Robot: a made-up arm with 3 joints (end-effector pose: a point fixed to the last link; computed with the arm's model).
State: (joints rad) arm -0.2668 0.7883 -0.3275
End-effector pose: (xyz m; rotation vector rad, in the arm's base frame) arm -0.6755 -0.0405 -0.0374 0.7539 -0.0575 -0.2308
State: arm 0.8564 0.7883 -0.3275
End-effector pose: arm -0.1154 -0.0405 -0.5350 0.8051 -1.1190 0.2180
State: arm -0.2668 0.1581 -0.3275
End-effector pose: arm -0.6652 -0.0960 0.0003 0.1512 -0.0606 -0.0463
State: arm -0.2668 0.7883 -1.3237
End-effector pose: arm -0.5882 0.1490 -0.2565 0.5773 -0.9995 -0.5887
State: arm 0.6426 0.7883 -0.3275
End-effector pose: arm -0.2600 -0.0405 -0.4947 0.8085 -0.9178 0.1285
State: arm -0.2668 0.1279 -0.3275
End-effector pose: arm -0.6645 -0.0979 0.0029 0.1223 -0.0606 -0.0374
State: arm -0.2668 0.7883 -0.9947
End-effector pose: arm -0.6484 0.0989 -0.1884 0.6503 -0.6891 -0.4749
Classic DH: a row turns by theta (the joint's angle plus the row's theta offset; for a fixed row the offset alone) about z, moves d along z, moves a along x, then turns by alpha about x. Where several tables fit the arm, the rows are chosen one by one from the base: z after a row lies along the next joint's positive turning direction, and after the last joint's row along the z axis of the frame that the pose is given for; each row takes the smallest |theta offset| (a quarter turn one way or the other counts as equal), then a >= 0, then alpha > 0; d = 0 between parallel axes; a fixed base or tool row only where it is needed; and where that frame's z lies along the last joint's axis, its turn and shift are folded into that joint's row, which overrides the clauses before.
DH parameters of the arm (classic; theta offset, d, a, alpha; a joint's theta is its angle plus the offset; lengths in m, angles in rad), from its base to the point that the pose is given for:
base (fixed): 0 0.1589 0 1.5708
joint 1: -1.5708 0.0084 0.2628 -1.5708
joint 2: 0 -0.2832 0.0541 -1.5708
joint 3: 1.5708 -0.0968 0.2988 -1.5708
tool (fixed): 3.1416 0.1048 0 0

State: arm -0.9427 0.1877 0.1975
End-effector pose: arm -0.4685 -0.1235 0.5054 0.1847 1.1367 -0.0722
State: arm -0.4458 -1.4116 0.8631
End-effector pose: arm -0.4146 0.2143 0.2140 -1.4688 1.0723 -0.3110
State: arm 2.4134 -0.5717 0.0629
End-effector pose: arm 0.5303 -0.0523 -0.1101 -0.2363 -2.2718 -0.6839
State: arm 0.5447 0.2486 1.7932
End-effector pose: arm -0.0575 -0.1549 0.0317 0.1038 1.2417 0.2443
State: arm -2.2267 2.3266 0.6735
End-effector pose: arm -0.1052 -0.0979 0.8095 1.9972 1.1998 -1.9623
